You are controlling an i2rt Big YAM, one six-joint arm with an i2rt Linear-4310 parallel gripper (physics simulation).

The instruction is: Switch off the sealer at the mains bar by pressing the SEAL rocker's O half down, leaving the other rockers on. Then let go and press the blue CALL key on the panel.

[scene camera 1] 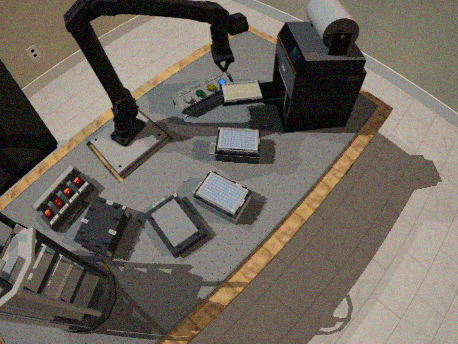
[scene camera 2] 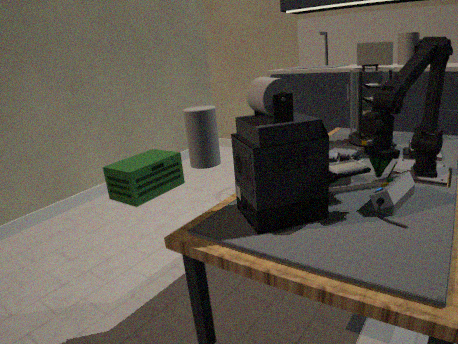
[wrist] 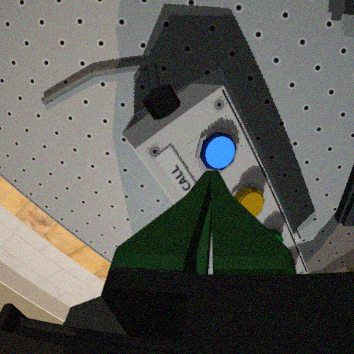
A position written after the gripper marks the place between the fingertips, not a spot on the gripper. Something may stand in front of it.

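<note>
You'd see the gripper (scene camera 2: 378, 177) shut and holding nothing, and the wrist view has it too (wrist: 211, 179). There's also a blue button (wrist: 217, 150).
</note>
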